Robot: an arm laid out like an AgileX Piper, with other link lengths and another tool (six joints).
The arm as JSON. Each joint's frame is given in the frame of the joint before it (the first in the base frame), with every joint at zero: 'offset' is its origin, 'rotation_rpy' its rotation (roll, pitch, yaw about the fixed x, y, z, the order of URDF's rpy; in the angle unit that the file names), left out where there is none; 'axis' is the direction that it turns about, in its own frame. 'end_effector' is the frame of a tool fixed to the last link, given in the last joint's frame.
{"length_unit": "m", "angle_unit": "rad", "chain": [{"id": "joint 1", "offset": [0.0, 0.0, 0.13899], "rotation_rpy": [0.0, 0.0, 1.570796], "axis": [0.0, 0.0, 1.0]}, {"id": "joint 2", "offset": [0.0, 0.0, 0.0], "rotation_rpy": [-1.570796, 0.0, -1.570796], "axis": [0.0, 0.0, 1.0]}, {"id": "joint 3", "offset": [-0.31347, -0.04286, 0.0], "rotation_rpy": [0.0, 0.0, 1.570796], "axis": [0.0, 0.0, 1.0]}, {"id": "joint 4", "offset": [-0.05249, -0.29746, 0.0], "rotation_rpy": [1.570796, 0.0, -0.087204], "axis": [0.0, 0.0, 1.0]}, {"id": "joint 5", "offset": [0.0, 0.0, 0.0], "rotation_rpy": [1.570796, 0.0, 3.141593], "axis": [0.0, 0.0, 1.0]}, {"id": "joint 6", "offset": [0.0, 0.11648, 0.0], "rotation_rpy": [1.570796, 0.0, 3.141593], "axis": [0.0, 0.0, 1.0]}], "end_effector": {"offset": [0.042, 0.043, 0.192], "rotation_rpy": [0.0, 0.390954, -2.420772]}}
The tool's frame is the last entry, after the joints.
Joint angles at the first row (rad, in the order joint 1, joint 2, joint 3, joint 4, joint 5, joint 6):
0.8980, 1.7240, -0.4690, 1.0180, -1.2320, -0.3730
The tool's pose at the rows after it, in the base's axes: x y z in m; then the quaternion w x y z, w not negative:
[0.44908 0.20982 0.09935 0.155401 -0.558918 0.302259 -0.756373]
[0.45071 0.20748 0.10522 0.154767 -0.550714 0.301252 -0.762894]
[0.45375 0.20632 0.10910 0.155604 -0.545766 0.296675 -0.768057]
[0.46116 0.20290 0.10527 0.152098 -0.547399 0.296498 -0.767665]
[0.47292 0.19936 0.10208 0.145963 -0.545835 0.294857 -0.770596]
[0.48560 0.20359 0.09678 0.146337 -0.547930 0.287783 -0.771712]
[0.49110 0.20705 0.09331 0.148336 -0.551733 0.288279 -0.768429]
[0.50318 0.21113 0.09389 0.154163 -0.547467 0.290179 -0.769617]
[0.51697 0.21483 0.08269 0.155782 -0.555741 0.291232 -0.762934]
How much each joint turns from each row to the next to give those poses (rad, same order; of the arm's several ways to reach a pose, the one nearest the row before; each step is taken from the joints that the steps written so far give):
-0.0030, 0.0000, -0.0010, -0.0020, -0.0020, -0.0030
0.0000, 0.0000, 0.0000, 0.0000, -0.0210, -0.0020
-0.0100, 0.0030, -0.0010, -0.0170, -0.0120, -0.0010
-0.0300, 0.0160, -0.0110, -0.0250, 0.0100, 0.0050
-0.0350, 0.0300, -0.0250, -0.0270, 0.0020, 0.0000
-0.0310, 0.0400, -0.0350, -0.0410, 0.0080, 0.0020
-0.0130, 0.0140, -0.0190, -0.0150, 0.0170, 0.0030
-0.0240, 0.0290, -0.0340, -0.0310, 0.0020, 0.0150
-0.0350, 0.0410, -0.0420, -0.0380, 0.0320, 0.0130

